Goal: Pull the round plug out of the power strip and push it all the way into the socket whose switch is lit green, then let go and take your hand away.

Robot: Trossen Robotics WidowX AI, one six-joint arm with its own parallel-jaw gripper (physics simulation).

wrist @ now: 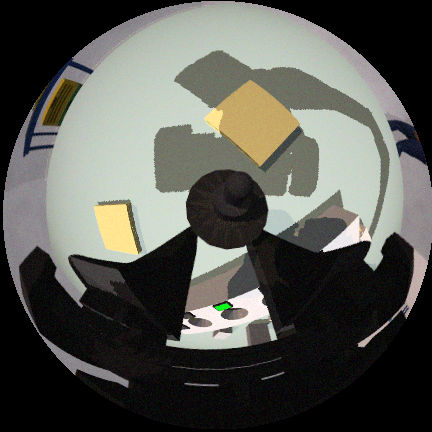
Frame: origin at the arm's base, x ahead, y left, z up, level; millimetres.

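Seen in the pictures: gripper, fingertip midpoint: (220, 229).
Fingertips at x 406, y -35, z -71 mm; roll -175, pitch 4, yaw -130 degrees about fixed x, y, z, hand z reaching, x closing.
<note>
Offsets run from my fingertips to a thing's top centre. "*": to the spot under its first point. Level surfaces: height alone.
My gripper (220, 229) is shut on the round plug @(dy -6, dx +7, dz +46 mm) (220, 207), a dark, ribbed disc with a knob on its face, held between the fingertips. Its prongs do not show. The white power strip @(* dy +89, dx -86, dz -1 mm) (210, 311) shows between the fingers, lower in the view, and a further part of it shows to the right of the right finger. A switch @(* dy +65, dx -82, dz +2 mm) (223, 306) on it is lit green. A round socket @(* dy +80, dx -128, dz -9 mm) (234, 314) lies beside that switch, and another socket @(* dy +143, dx -118, dz -9 mm) (200, 322) is to its left. The right finger hides part of the strip. The plug appears apart from the strip.
A large tan block @(dy -97, dx +56, dz -39 mm) (257, 122) lies above the plug in the view. A smaller yellow block @(dy +137, dx +84, dz -41 mm) (117, 227) lies to the left, near the left finger. Both are on the pale green table @(dz -50 mm) (125, 75), where dark shadows of the arm fall. A blue-framed rack stands beyond the table at far left.
</note>
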